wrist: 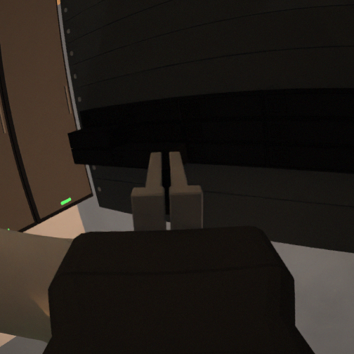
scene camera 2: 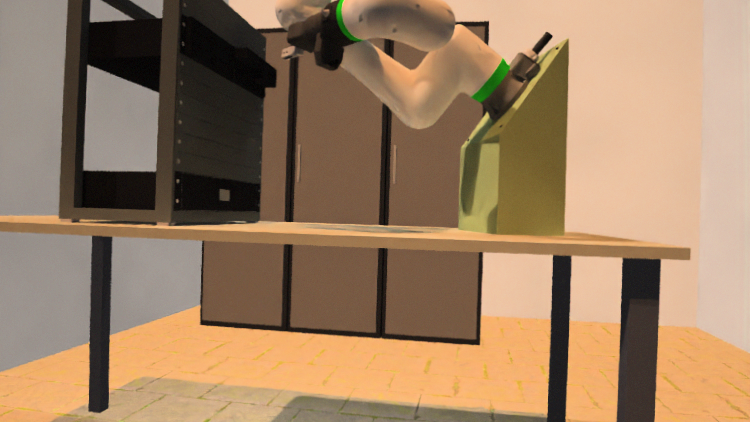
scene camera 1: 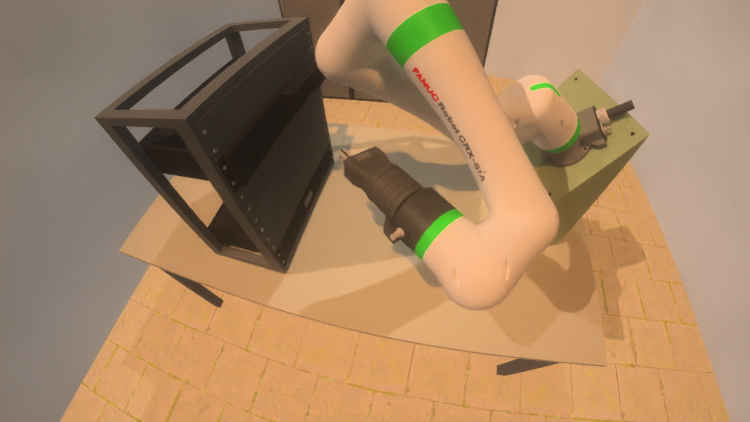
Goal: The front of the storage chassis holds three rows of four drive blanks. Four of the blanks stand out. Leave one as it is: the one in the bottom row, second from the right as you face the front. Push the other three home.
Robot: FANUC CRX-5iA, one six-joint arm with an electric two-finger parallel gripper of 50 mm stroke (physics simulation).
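Frame: origin at the arm's base, x ahead, y left, z up, level; centimetres.
Seen in the pictures: gripper, fingertip midpoint: (scene camera 2: 284, 54) (scene camera 1: 341, 153); arm's base, origin of the base link: (scene camera 2: 511, 98) (scene camera 1: 567, 141).
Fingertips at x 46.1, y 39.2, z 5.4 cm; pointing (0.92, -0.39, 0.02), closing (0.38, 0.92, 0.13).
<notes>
Pixels of each thing's middle, then the offset from my fingertips to it. "spot": a spot on its surface instead.
- black storage chassis, body centre: (scene camera 1: 253, 121) (scene camera 2: 203, 57) dx +25.4, dy +0.7, dz +1.9 cm
- protruding end, surface spot: (scene camera 2: 269, 76) spot: dx +22.2, dy -22.9, dz +2.5 cm
- rack, body centre: (scene camera 2: 180, 115) (scene camera 1: 252, 146) dx +36.1, dy -2.0, dz -12.2 cm
The black storage chassis (scene camera 1: 276, 112) (scene camera 2: 225, 55) (wrist: 305, 130) runs across the dark rack as a band. The wrist view shows it upside down, its right end at the left. There, dark drive blanks (wrist: 90, 139) stand out past the rack's edge; a protruding end (scene camera 2: 269, 76) also shows in scene camera 2. My gripper (scene camera 1: 341, 155) (scene camera 2: 286, 52) (wrist: 165, 170) is shut and empty. In the wrist view its fingertips overlap the top-row side of the chassis, near the protruding part; contact cannot be told. Most blank edges, including the bottom-row second from right, are too dark to judge.
The rack (scene camera 1: 189, 119) (scene camera 2: 166, 112) stands on the table (scene camera 1: 335, 309) (scene camera 2: 367, 240). The green pedestal (scene camera 1: 592, 167) (scene camera 2: 529, 183) carries the arm. Brown cabinets (scene camera 2: 340, 157) (wrist: 32, 90) stand behind. In scene camera 1 the arm hides the chassis's far end.
</notes>
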